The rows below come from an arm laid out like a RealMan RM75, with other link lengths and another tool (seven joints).
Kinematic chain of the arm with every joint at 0, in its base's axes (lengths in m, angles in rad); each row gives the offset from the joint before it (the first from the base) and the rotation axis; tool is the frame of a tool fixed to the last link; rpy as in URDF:
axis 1: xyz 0 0 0.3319 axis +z
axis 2: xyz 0 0 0 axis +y
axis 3: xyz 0 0 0.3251 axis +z
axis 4: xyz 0 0 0 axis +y
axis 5: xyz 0 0 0.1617 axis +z
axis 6: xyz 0 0 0 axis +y
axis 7: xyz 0 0 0.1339 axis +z
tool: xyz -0.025 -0.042 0.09 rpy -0.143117 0 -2.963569
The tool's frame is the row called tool.
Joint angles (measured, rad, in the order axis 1, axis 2, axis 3, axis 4, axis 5, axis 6, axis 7), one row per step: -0.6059 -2.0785 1.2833 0.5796 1.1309 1.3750 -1.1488; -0.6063 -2.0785 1.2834 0.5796 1.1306 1.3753 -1.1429; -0.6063 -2.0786 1.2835 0.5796 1.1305 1.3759 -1.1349; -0.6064 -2.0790 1.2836 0.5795 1.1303 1.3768 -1.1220; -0.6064 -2.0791 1.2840 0.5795 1.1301 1.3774 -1.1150; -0.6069 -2.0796 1.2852 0.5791 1.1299 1.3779 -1.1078; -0.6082 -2.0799 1.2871 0.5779 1.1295 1.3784 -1.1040; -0.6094 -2.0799 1.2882 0.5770 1.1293 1.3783 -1.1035; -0.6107 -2.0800 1.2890 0.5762 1.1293 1.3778 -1.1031; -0.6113 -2.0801 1.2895 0.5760 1.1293 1.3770 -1.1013; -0.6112 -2.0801 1.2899 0.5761 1.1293 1.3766 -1.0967; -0.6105 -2.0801 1.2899 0.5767 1.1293 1.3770 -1.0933; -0.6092 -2.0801 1.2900 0.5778 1.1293 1.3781 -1.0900
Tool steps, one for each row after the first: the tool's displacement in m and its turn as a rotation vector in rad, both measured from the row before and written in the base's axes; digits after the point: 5 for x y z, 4 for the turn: 0.00036 0.00017 0.00025 0.0042 0.0016 -0.0041; 0.00029 0.00007 0.00026 0.0055 0.0023 -0.0053; 0.00054 0.00009 0.00034 0.0087 0.0034 -0.0084; 0.00029 -0.00001 0.00017 0.0046 0.0020 -0.0048; 0.00054 -0.00014 -0.00020 0.0037 0.0022 -0.0054; 0.00061 -0.00019 -0.00049 0.0005 0.0014 -0.0038; 0.00035 0.00001 -0.00032 -0.0008 0.0006 -0.0011; 0.00035 0.00011 -0.00032 -0.0005 0.0007 -0.0009; 0.00017 0.00016 -0.00011 0.0012 0.0011 -0.0011; 0.00003 0.00010 0.00010 0.0033 0.0019 -0.0026; -0.00003 -0.00008 0.00022 0.0026 0.0009 -0.0022; -0.00006 -0.00029 0.00027 0.0024 0.0006 -0.0025
